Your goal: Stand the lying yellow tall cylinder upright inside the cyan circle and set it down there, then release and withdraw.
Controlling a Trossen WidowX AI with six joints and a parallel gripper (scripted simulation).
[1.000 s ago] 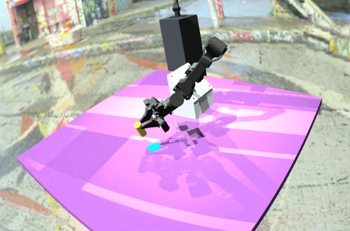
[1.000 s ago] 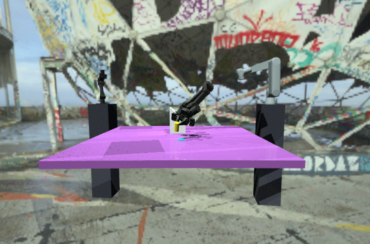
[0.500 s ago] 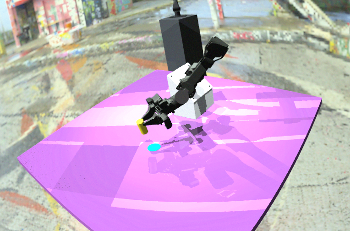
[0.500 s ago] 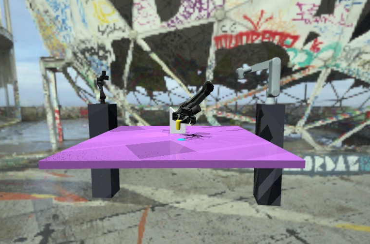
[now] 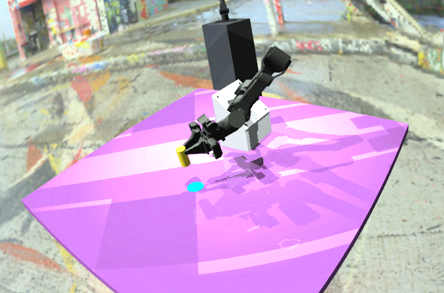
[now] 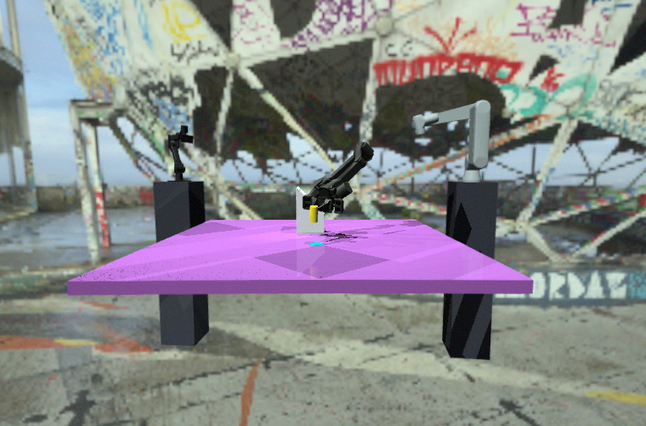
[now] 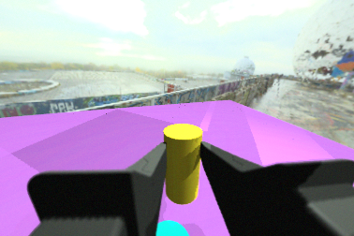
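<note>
The cyan circle lies 15 cm below my gripper tip, 1 cm to the left of it and 1 cm behind it. Also, from my gripper tip: yellow cylinder 2 cm below.
</note>
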